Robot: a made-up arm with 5 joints.
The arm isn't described. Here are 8 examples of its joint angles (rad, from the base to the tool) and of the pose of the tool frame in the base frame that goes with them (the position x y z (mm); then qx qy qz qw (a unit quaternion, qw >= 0)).
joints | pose
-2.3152 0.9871 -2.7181 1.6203 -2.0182 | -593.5 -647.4 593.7 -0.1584 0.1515 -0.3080 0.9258
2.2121 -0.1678 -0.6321 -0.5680 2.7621 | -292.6 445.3 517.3 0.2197 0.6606 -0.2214 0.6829
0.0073 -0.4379 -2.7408 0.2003 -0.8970 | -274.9 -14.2 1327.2 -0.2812 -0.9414 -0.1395 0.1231
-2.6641 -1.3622 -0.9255 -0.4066 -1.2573 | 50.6 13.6 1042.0 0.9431 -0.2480 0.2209 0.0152
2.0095 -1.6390 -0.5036 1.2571 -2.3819 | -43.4 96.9 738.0 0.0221 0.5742 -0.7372 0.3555
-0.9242 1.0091 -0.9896 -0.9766 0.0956 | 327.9 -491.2 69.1 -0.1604 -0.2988 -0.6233 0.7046
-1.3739 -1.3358 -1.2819 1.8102 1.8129 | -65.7 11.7 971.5 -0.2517 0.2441 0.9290 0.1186
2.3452 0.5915 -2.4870 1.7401 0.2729 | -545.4 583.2 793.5 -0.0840 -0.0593 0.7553 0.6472
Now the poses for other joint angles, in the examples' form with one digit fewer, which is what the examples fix.
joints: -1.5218 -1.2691 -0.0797 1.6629 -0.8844
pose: 6 -239 411 0.048 0.223 -0.432 0.872
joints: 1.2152 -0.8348 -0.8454 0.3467 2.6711
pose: 166 319 849 0.506 0.446 -0.512 0.532
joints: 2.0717 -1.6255 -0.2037 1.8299 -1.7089
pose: -79 122 537 0.066 0.155 -0.974 0.148
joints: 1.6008 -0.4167 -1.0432 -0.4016 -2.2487
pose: -12 483 866 0.159 0.875 -0.454 0.056
